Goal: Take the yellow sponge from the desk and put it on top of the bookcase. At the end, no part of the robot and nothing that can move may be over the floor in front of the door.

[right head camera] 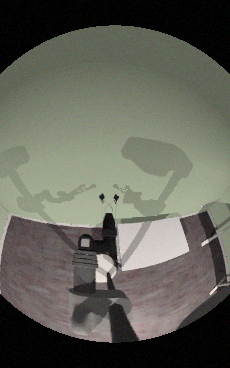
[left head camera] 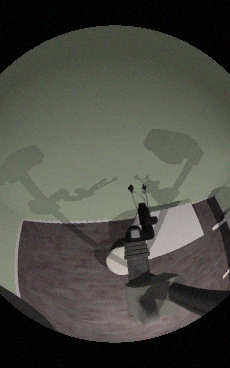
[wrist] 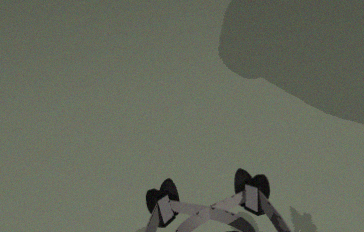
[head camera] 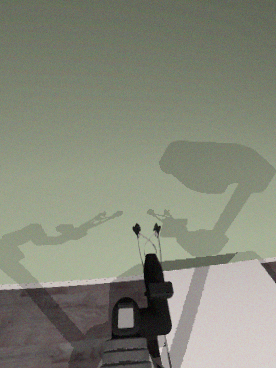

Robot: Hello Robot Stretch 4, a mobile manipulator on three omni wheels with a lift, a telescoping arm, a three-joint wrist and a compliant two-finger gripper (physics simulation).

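Seen in the pictures: gripper, fingertip midpoint: (right head camera: pixel 108 193) (left head camera: pixel 136 184) (wrist: pixel 205 188) (head camera: pixel 146 224); robot's base, link origin: (right head camera: pixel 100 266) (left head camera: pixel 121 259).
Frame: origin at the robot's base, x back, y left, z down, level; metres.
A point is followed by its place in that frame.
Note:
My gripper (head camera: pixel 147 229) {x -0.482, y -0.086, z -1.048 m} (left head camera: pixel 137 188) {x -0.482, y -0.086, z -1.048 m} (right head camera: pixel 109 198) (wrist: pixel 205 188) {x -0.482, y -0.086, z -1.048 m} is open and empty, with its two dark fingertips apart. It is in front of the green wall, and the wall shows between and beyond the fingertips. The yellow sponge, the bookcase and the door do not show in these views. I cannot make out the desk for certain; pale bars at the right edge of the right head view are too cut off to name.
A low white table (head camera: pixel 225 300) {x -0.325, y -0.659, z -0.422 m} (left head camera: pixel 177 232) {x -0.195, y -0.685, z -0.422 m} (right head camera: pixel 152 245) {x -0.228, y -0.598, z -0.422 m} stands against the green wall (head camera: pixel 100 125) {x -0.649, y 0.098, z -1.407 m} (left head camera: pixel 100 100) {x -0.648, y 0.104, z -1.513 m} (right head camera: pixel 100 110) {x -0.654, y -0.018, z -1.493 m}, to the right of my wrist. Shadows of the robot fall across the wall. Wood floor (head camera: pixel 40 320) {x -0.365, y 0.703, z 0.028 m} (left head camera: pixel 60 265) {x 0.155, y 0.939, z 0.028 m} (right head camera: pixel 35 260) {x 0.132, y 1.052, z 0.028 m} lies left of the table.

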